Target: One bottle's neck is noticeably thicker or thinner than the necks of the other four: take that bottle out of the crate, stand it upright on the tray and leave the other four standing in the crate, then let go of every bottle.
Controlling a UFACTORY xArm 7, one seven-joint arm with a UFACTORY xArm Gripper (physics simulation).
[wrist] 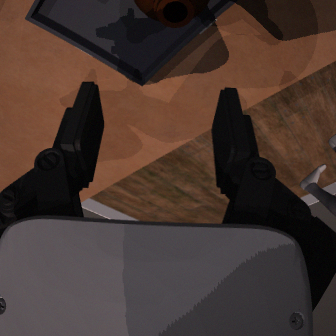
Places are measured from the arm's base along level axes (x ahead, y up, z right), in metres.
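Where they show: gripper, between the fingertips: [158, 104].
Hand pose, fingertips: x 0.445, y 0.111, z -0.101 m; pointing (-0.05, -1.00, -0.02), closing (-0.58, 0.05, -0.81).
Each offset is from my fingertips to the centre of the thing. "*": to the spot under its first point. Level surfaces: height alone.
A brown bottle {* dx -0.014, dy -0.081, dz +0.003 m} [167, 16] shows at the top edge of the wrist view, partly cut off. Its round dark mouth faces up toward the camera, and it stands upright on the dark tray {* dx +0.129, dy -0.215, dz +0.021 m} [86, 51]. My gripper [158, 104] is open and empty, its two black fingers wide apart. It is apart from the bottle, which lies beyond the fingertips. The crate and the other four bottles do not show in this view.
The tray's near corner points toward the fingers. The brown table top {dy -0.241 m} [30, 125] ends along a slanting edge, with a wooden floor [165, 192] beyond it. A grey and white object [315, 177] shows at the right edge. Dark shadows fall across the tray and table.
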